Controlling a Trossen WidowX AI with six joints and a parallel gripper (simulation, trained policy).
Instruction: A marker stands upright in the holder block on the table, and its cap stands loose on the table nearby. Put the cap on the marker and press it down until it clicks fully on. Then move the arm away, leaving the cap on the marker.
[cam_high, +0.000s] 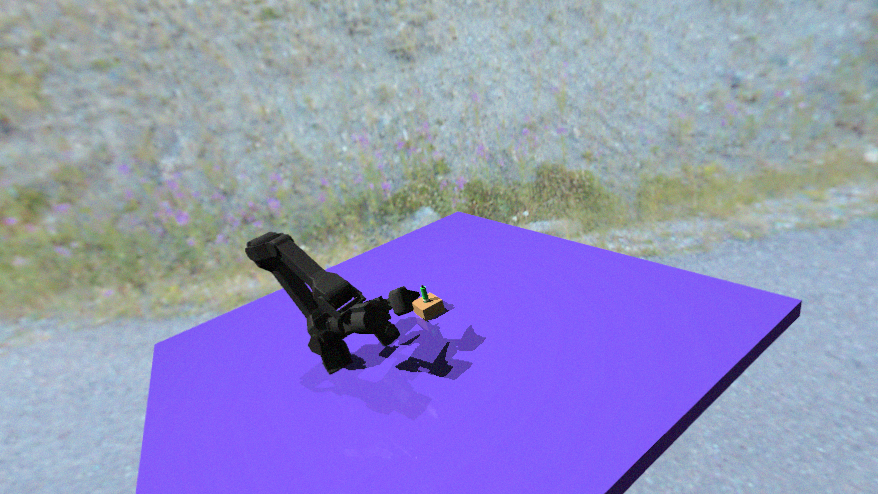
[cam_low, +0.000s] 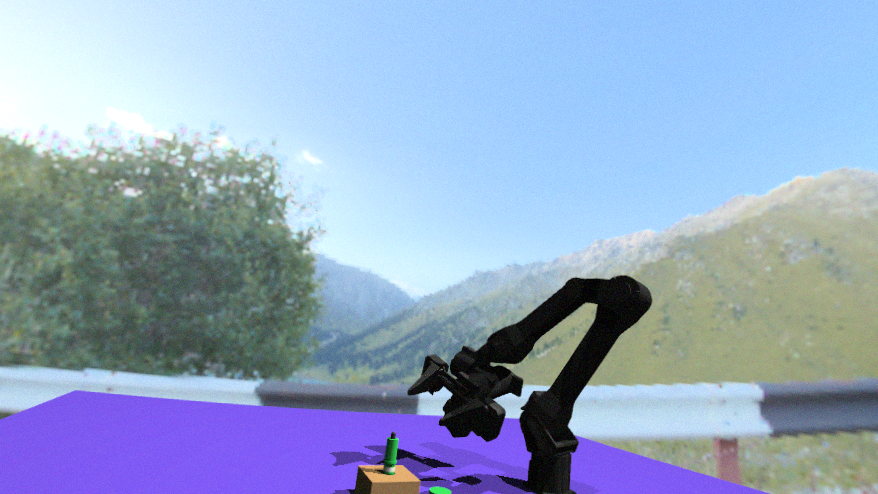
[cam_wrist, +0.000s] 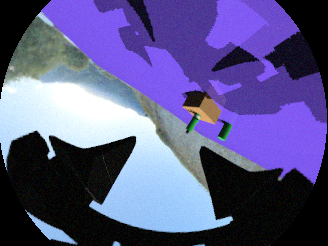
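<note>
The green cap is 180 mm to the left of my gripper tip, 90 mm below it and 50 mm ahead of it. Round my gripper tip: holder block: 100 mm below, 70 mm to the left, 70 mm ahead.
</note>
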